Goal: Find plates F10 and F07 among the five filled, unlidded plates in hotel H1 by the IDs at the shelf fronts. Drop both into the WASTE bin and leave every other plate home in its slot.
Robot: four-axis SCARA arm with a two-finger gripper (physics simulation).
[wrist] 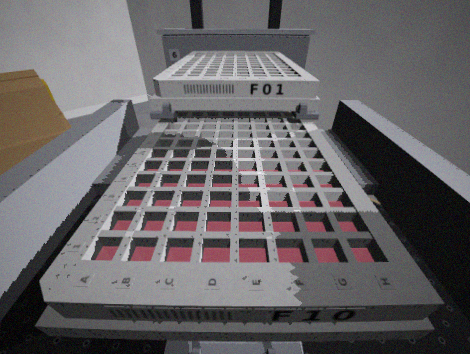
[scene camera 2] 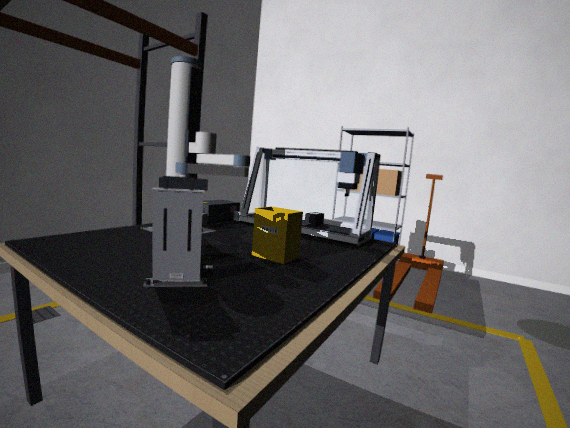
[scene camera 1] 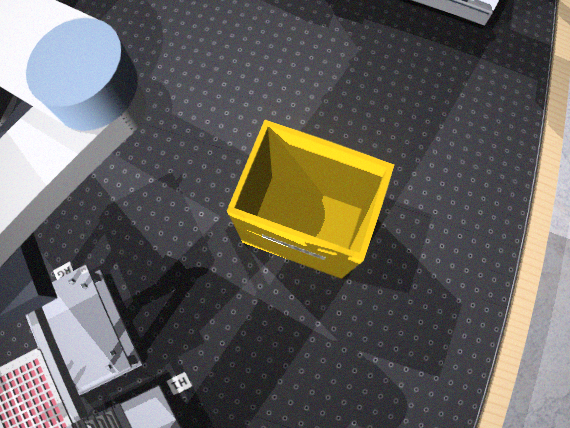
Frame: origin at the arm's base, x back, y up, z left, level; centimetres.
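Where they show: gripper, between the fingertips: (wrist: pixel 235 119).
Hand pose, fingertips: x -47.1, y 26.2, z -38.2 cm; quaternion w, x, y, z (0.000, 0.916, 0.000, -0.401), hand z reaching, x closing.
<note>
Each offset is from my fingertips to the top centre of the thing. "spot": to the spot under its first point. Level surfaces: height alone.
My gripper (wrist: pixel 235 119) is shut on plate F10 {dx +1.7, dy -0.3, dz +1.6 cm} (wrist: pixel 250 282) (scene camera 1: pixel 30 387), a white grid plate with pink wells. It lies flat between the two grey fingers, its ID facing the wrist camera. Plate F01 {dx -5.0, dy +1.7, dz -4.6 cm} (wrist: pixel 235 89) rests in the hotel beyond F10's far edge, on small side ledges. Hotel H1's label {spot: dx -7.8, dy -24.9, dz +6.5 cm} (scene camera 1: pixel 180 383) shows at the bottom left in scene camera 1. Plate F07 does not show. The yellow WASTE bin {dx -17.5, dy -4.9, dz +35.6 cm} (scene camera 1: pixel 320 264) (scene camera 2: pixel 270 239) stands upright, away from the gripper; no plate shows inside it. The held plate does not show in scene camera 2.
The grey nest marked RG {dx +8.7, dy -17.9, dz +8.2 cm} (scene camera 1: pixel 100 340) stands beside the held plate. The white arm link (scene camera 1: pixel 30 170) (scene camera 2: pixel 215 159) reaches over the dark table mat {dy -24.9 cm} (scene camera 1: pixel 475 215) (scene camera 2: pixel 250 320). A gantry machine (scene camera 2: pixel 310 152) stands behind the bin.
</note>
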